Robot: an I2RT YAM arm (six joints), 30 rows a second.
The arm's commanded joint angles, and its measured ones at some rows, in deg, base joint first. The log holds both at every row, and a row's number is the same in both.
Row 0, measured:
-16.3, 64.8, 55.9, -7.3, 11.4, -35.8
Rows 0 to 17, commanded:
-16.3, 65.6, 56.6, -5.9, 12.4, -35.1
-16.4, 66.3, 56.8, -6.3, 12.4, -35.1
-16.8, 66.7, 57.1, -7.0, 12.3, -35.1
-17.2, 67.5, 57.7, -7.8, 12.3, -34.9
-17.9, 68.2, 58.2, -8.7, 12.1, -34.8
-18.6, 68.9, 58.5, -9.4, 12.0, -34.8
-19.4, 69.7, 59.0, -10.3, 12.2, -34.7
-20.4, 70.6, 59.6, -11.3, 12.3, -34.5
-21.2, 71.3, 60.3, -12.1, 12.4, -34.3
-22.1, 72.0, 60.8, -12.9, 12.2, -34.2
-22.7, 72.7, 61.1, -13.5, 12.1, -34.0
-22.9, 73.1, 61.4, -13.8, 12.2, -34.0
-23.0, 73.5, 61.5, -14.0, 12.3, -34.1
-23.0, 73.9, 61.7, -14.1, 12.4, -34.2
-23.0, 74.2, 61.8, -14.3, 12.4, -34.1
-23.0, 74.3, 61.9, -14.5, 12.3, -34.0
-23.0, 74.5, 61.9, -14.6, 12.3, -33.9
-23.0, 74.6, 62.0, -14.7, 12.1, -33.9
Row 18, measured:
-23.0, 74.1, 61.3, -14.0, 12.1, -34.6
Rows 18 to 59, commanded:
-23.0, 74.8, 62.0, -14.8, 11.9, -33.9
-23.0, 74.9, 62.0, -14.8, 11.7, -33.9
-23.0, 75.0, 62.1, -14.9, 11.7, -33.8
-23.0, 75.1, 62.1, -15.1, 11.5, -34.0
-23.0, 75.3, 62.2, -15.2, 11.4, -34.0
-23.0, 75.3, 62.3, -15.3, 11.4, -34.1
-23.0, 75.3, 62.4, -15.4, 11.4, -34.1
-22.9, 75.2, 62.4, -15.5, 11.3, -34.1
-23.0, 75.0, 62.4, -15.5, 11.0, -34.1
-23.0, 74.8, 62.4, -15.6, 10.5, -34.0
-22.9, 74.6, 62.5, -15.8, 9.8, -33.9
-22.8, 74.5, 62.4, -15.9, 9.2, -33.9
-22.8, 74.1, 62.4, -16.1, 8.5, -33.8
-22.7, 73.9, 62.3, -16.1, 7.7, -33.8
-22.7, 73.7, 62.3, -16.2, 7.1, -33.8
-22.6, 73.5, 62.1, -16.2, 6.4, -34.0
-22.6, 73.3, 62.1, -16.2, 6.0, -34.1
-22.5, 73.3, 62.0, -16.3, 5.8, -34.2
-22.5, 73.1, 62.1, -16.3, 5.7, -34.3
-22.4, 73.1, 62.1, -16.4, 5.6, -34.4
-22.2, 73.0, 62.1, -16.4, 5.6, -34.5
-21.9, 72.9, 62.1, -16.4, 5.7, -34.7
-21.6, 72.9, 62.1, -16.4, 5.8, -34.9
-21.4, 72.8, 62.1, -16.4, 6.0, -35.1
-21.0, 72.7, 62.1, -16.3, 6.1, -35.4
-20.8, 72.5, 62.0, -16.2, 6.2, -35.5
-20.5, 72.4, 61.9, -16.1, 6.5, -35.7
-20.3, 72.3, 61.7, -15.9, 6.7, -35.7
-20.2, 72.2, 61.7, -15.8, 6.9, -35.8
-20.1, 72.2, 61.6, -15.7, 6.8, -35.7
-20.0, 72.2, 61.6, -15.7, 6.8, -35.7
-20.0, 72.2, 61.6, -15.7, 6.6, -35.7
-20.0, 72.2, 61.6, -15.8, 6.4, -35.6
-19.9, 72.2, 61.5, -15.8, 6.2, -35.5
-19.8, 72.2, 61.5, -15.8, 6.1, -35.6
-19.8, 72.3, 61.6, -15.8, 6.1, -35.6
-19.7, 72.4, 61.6, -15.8, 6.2, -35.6
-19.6, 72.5, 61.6, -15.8, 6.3, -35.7
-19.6, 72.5, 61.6, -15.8, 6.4, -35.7
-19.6, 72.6, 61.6, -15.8, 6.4, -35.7
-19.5, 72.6, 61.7, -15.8, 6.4, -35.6
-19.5, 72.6, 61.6, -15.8, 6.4, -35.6
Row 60, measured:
-19.6, 72.7, 61.6, -16.7, 6.4, -35.5
